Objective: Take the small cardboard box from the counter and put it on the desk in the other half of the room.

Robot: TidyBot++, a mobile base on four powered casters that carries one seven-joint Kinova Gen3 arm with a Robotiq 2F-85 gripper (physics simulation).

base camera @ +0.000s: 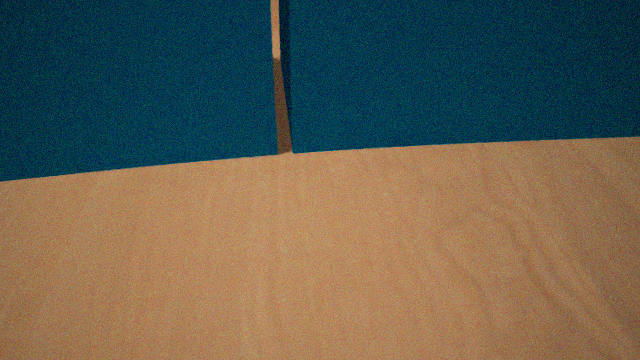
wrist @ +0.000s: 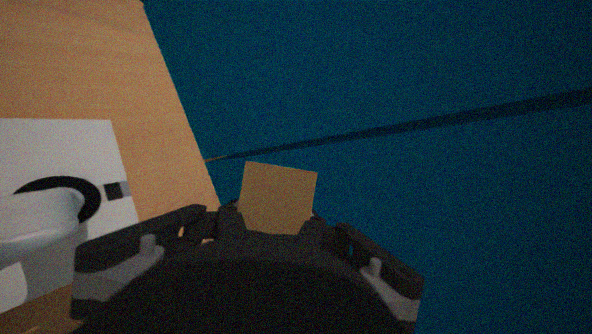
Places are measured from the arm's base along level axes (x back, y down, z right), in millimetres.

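Pixels of known places: gripper, fingertip midpoint: [wrist: 273,209].
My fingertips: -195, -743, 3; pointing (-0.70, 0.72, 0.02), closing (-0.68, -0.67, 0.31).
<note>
Behind a point stands the place of what it marks, as x, y, z.
The small cardboard box [wrist: 278,197] {-168, -784, -21} is brown and shows at the lower middle of the wrist view, between the fingertips. My gripper [wrist: 273,209] {-195, -743, 3} is shut on it and holds it up in front of a dark blue surface. The counter and the desk cannot be made out in either view.
A dark blue upright surface [base camera: 450,70] {-607, 249, 205} [wrist: 400,60] {-547, -807, -198} stands ahead, with a narrow gap in it in the base camera view. It meets the wooden floor [base camera: 300,260] {-356, 396, -24} [wrist: 85,65] {-146, 396, -588}. My white base [wrist: 65,145] {-41, 14, -169} shows at the left of the wrist view.
</note>
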